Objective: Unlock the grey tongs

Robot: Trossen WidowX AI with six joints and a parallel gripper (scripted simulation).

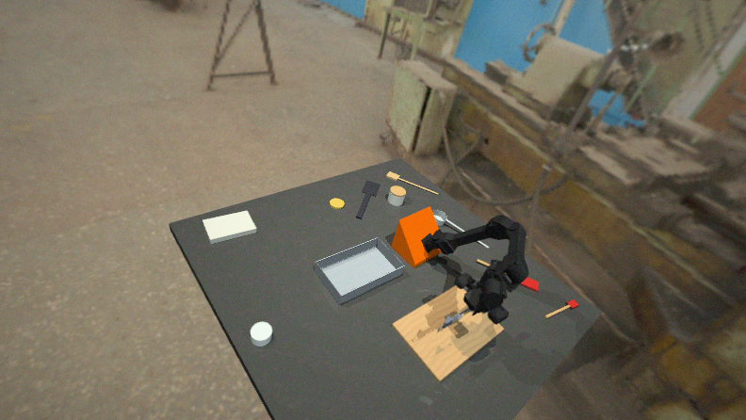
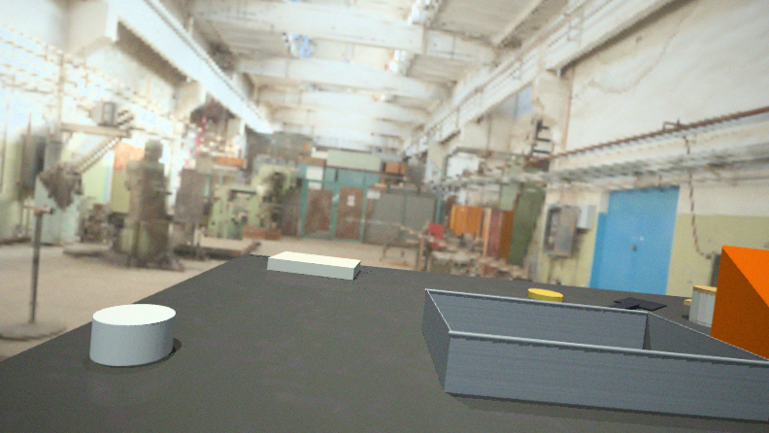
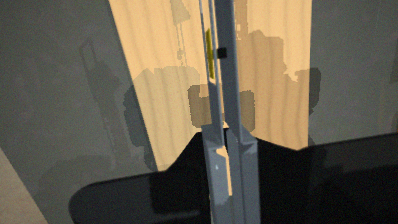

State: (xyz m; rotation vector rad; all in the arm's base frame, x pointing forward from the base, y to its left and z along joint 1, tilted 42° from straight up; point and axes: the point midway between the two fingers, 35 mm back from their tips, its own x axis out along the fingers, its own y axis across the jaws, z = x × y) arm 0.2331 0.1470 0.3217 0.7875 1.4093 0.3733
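The wooden board lies 40 mm to the right of my gripper tip and 130 mm below it. Round my gripper tip: grey roasting tin: 70 mm ahead, 430 mm to the right, 110 mm below; then red-headed tool: 480 mm behind, 250 mm to the left, 130 mm below; then white puck: 510 mm ahead, 440 mm to the right, 120 mm below.
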